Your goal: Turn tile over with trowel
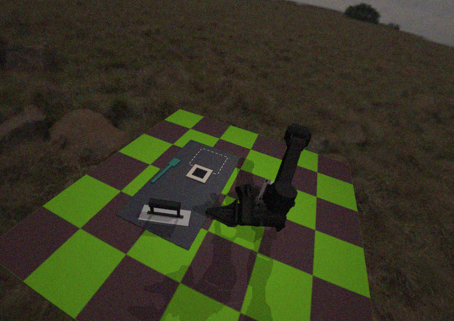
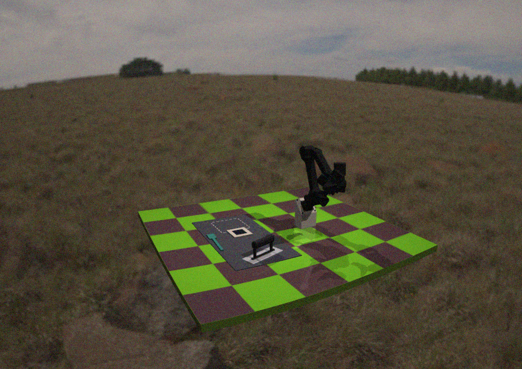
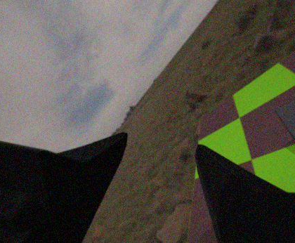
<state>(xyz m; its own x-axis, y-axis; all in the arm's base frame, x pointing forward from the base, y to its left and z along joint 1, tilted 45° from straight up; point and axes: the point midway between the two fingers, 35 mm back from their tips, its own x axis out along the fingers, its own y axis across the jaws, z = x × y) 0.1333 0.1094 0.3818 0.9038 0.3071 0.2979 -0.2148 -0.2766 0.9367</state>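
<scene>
The dark-handled trowel is 200 mm ahead of my gripper tip, 130 mm to the right of it and 280 mm below it. The rest, counted from my gripper tip: teal trowel: 380 mm ahead, 370 mm to the right, 310 mm below; then pale tile: 220 mm ahead, 420 mm to the right, 310 mm below; then dark grey mat: 240 mm ahead, 350 mm to the right, 330 mm below.
</scene>
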